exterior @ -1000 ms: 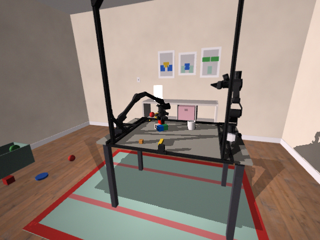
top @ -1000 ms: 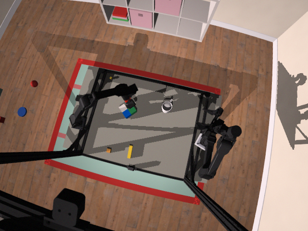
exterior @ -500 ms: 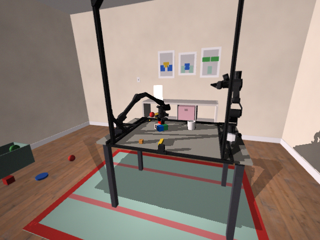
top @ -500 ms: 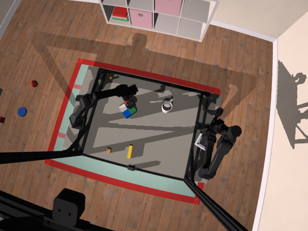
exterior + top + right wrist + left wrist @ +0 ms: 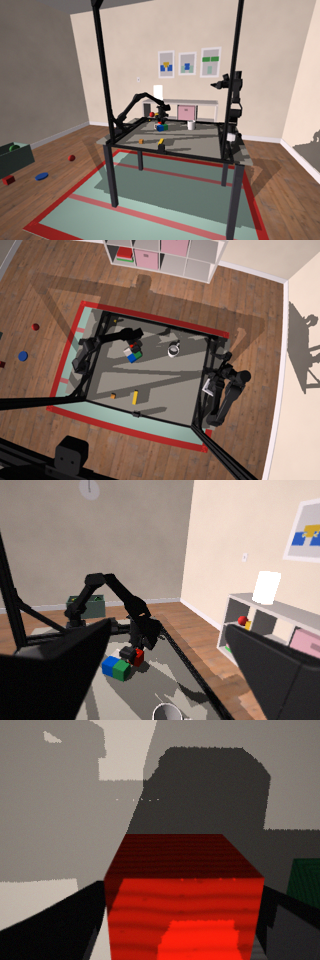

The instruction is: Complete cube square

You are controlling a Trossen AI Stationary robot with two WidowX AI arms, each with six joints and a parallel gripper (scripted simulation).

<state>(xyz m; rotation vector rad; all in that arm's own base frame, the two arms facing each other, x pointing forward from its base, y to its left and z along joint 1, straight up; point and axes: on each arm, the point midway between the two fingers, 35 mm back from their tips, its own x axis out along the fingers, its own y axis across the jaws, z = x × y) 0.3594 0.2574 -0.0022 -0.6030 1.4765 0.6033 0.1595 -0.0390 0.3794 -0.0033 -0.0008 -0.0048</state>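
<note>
Right now my left hand is 2 cm above the red cube. Round my left hand: green cube: 8 cm behind, 5 cm to the right, 2 cm below; blue cube: 11 cm behind, 2 cm to the right, 2 cm below; white cube: 8 cm behind, 2 cm to the left, 2 cm below.
</note>
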